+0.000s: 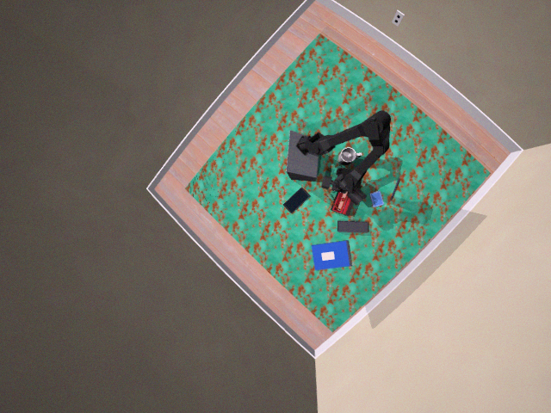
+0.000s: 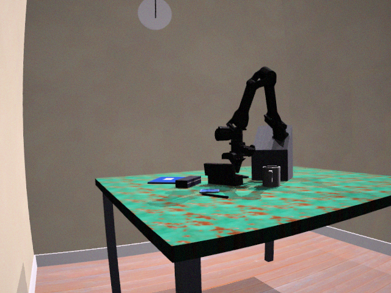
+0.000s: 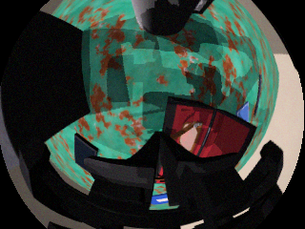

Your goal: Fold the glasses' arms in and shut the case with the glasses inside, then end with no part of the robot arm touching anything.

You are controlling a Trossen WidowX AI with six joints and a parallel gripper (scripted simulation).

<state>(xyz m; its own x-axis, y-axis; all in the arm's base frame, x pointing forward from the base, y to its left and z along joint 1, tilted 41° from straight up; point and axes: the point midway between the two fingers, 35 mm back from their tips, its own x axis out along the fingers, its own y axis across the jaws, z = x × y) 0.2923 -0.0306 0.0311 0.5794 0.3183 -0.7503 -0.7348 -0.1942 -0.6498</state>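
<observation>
Now: the glasses 30 mm ahead of my hand, 50 mm to the right of it and 40 mm below it. Round my hand: black glasses case: 80 mm ahead, 20 mm to the right, 40 mm below; then glasses case lid: 100 mm ahead, 10 mm to the right, 10 mm below; then grey mug: 70 mm behind, 160 mm to the left, 50 mm below.
</observation>
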